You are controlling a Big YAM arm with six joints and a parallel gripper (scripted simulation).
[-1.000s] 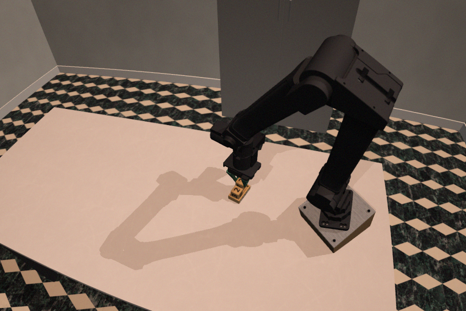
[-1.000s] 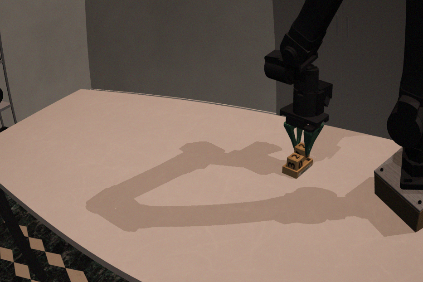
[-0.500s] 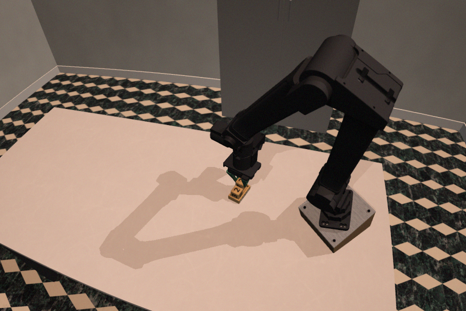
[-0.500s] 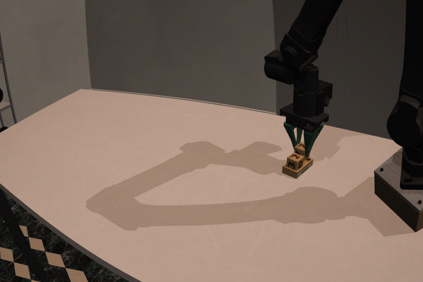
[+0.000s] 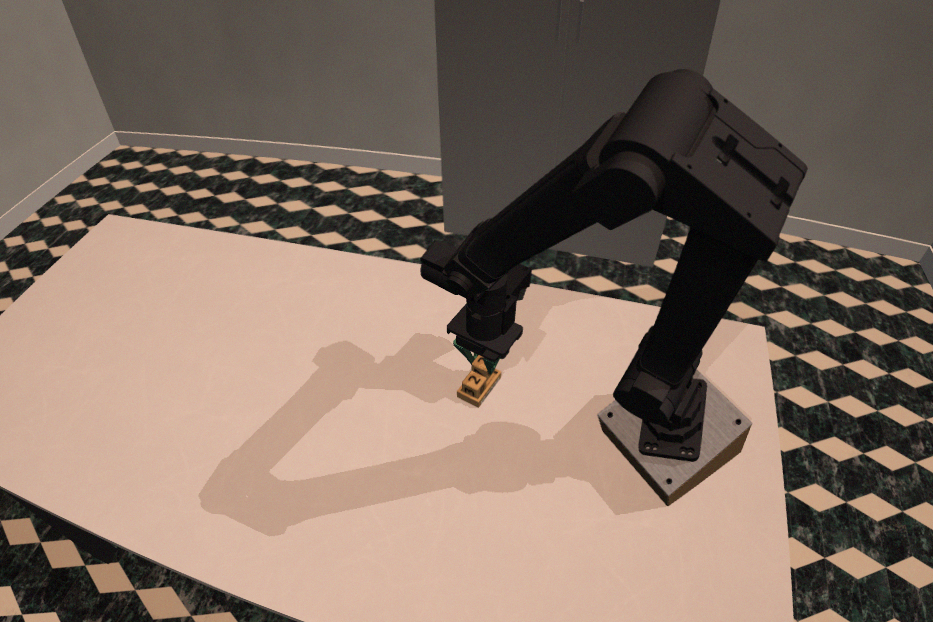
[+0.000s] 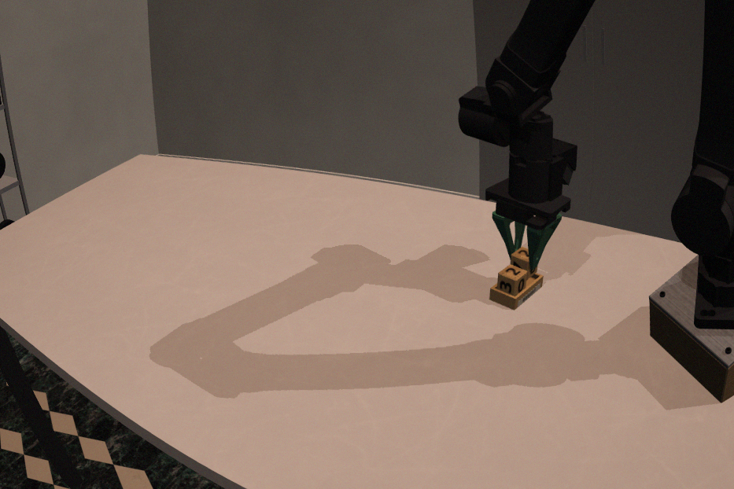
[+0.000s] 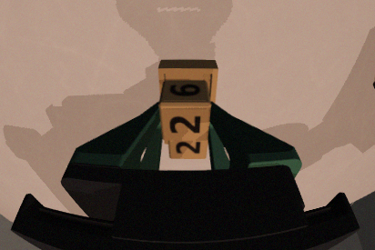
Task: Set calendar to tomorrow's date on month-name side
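Now: the tray 3 cm below my hand and 2 cm to the left of it.
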